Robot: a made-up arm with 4 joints.
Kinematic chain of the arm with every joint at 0, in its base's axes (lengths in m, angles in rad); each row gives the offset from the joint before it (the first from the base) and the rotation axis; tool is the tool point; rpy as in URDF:
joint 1: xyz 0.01 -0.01 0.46 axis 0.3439 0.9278 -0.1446
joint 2: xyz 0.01 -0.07 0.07 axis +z
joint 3: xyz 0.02 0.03 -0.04 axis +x
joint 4: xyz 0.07 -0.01 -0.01 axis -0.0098 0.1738 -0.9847
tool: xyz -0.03 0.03 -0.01 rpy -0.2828 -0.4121 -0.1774
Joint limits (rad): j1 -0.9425..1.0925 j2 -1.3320..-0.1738 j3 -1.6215..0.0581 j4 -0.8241..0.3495
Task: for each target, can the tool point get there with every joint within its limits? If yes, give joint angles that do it. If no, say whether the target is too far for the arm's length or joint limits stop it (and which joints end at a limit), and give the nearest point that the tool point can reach.
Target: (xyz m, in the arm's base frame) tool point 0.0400 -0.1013 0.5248
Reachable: yes | joints -0.7002 -1.0020 -0.7376 -0.6402
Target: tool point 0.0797 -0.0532 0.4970
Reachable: yes | joints -0.3869 -0.2701 -0.4253 -0.1177
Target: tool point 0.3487 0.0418 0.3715
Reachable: no: too far | nearest point 0.1032 -0.0499 0.4390 | short by 0.271 m
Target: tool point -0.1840 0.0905 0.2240
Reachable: no: too far | nearest point 0.0373 -0.0504 0.3735 | short by 0.302 m
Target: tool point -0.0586 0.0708 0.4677
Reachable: no: joint limits stop it (at a limit: joint 1, joint 2, joint 3) | nearest point 0.0501 -0.0174 0.5330 | short by 0.154 m
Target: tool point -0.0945 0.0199 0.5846
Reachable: no: joint limits stop it (at a limit: joint 1, joint 2, joint 3, joint 4) | nearest point 0.0146 -0.0550 0.5526 | short by 0.136 m
